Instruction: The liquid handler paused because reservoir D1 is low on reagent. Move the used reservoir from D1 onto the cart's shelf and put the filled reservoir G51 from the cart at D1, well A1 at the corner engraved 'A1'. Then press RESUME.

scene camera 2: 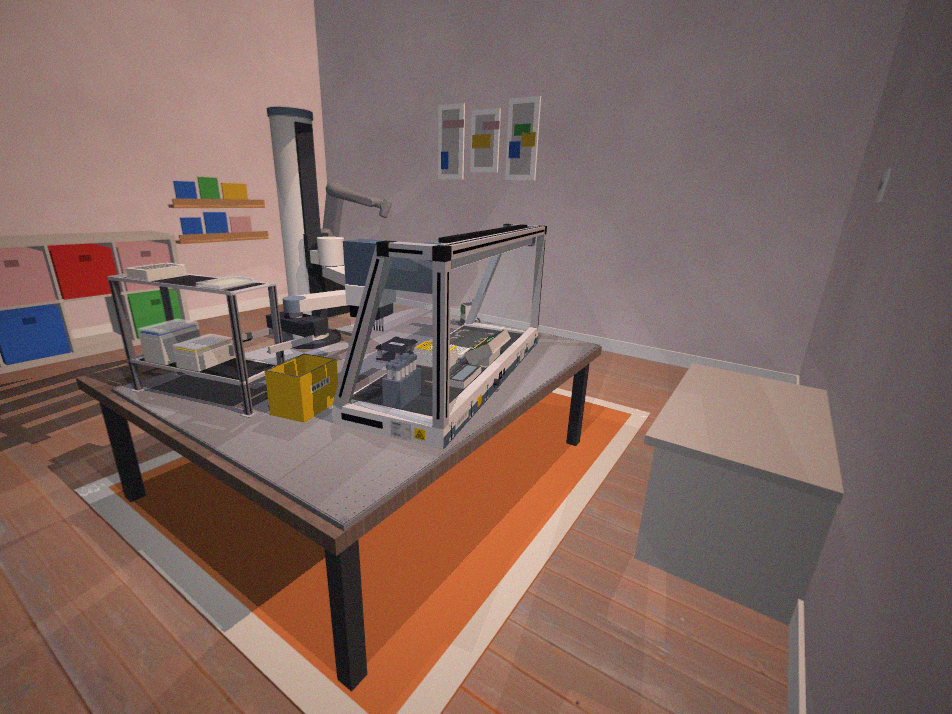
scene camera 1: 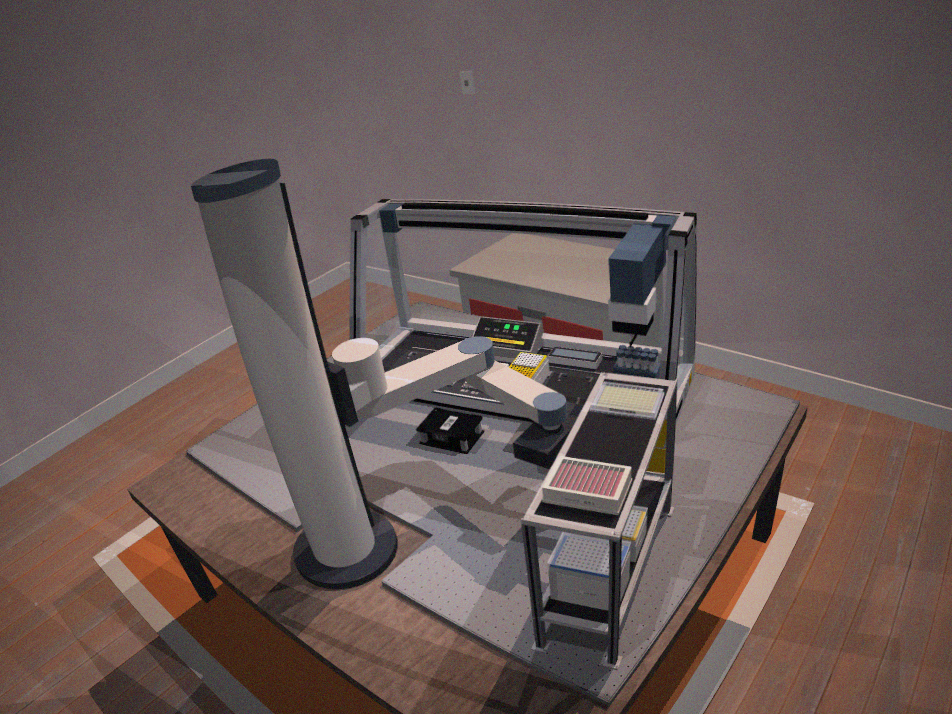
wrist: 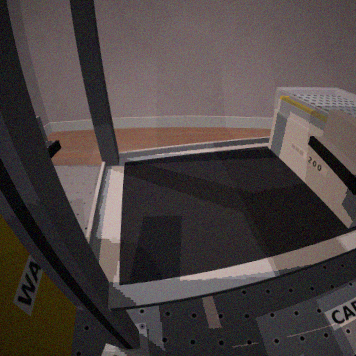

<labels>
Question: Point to a cart posts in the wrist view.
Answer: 36, 180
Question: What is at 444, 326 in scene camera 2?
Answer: A gantry frame.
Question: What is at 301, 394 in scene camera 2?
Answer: A yellow waste bin.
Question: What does my gripper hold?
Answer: Nothing.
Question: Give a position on a yellow waste bin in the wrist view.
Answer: At 42, 312
</labels>
